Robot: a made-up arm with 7 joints.
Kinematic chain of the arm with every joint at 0, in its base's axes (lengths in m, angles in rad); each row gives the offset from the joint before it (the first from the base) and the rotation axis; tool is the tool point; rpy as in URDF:
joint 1: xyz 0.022 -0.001 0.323 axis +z
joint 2: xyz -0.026 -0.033 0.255 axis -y
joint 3: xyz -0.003 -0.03 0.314 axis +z
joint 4: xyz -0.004 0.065 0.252 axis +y
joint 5: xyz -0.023 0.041 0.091 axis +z
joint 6: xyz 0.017 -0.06 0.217 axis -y
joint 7: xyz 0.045 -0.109 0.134 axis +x
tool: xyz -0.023 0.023 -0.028 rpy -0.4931 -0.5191 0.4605
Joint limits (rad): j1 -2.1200..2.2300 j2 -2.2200..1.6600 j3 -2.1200..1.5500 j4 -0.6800..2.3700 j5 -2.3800..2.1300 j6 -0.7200..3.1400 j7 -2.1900..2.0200
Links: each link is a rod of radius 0.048 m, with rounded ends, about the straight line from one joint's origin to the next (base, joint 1, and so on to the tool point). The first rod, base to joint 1, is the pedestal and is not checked.
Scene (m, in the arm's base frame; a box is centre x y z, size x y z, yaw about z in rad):
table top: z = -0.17
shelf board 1: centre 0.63 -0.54 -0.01 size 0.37 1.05 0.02 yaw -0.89
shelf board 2: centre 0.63 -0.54 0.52 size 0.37 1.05 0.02 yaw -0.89
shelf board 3: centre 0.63 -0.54 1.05 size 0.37 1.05 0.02 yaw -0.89
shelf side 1: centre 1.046 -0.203 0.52 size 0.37 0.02 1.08 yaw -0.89
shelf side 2: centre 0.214 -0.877 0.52 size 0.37 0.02 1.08 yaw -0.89
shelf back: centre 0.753 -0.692 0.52 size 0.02 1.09 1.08 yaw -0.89
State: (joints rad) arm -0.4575 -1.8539 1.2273 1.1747 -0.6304 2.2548 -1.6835
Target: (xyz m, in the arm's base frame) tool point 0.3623 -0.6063 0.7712
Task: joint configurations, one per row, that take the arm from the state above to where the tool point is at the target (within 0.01 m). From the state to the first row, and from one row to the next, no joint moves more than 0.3 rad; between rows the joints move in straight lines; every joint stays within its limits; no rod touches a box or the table.
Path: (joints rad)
1: -0.4091 -1.8710 1.1656 1.4062 -0.4614 2.3682 -1.7574
2: -0.3607 -1.8880 1.1039 1.6376 -0.2923 2.4816 -1.8314
3: -0.3123 -1.9051 1.0423 1.8691 -0.1233 2.5949 -1.9053
4: -0.2640 -1.9222 0.9806 2.1006 0.0458 2.7083 -1.9792
5: -0.5369 -1.6706 1.0674 2.0656 0.1000 2.7621 -1.8999
6: -0.8098 -1.4190 1.1543 2.0306 0.1542 2.8158 -1.8205
7: -1.0827 -1.1674 1.2412 1.9956 0.2084 2.8696 -1.7411
8: -1.3556 -0.9158 1.3281 1.9606 0.2626 2.9233 -1.6617
9: -1.2818 -1.0289 1.3011 1.6975 -0.0079 2.7750 -1.6705
10: -1.2080 -1.1419 1.2741 1.4344 -0.2783 2.6268 -1.6792

